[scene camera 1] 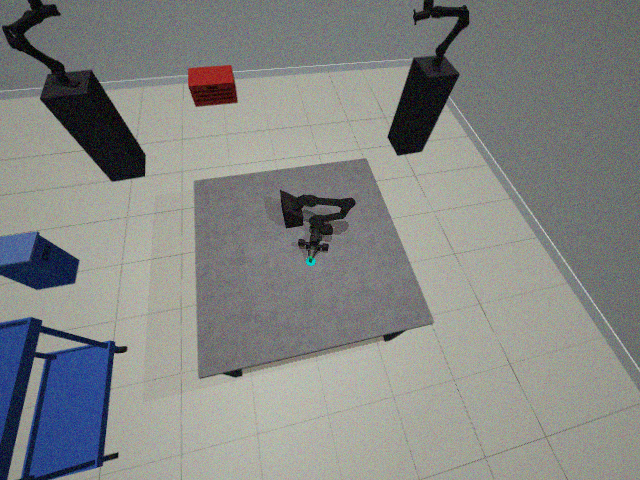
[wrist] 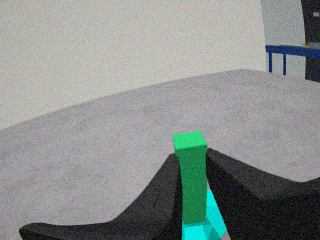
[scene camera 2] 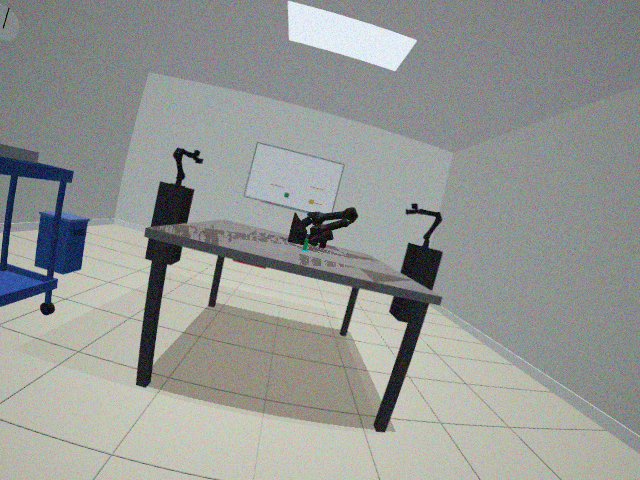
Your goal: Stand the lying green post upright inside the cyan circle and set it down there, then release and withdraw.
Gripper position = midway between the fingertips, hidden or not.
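My gripper (wrist: 190,158) is holding a green post (wrist: 190,147).
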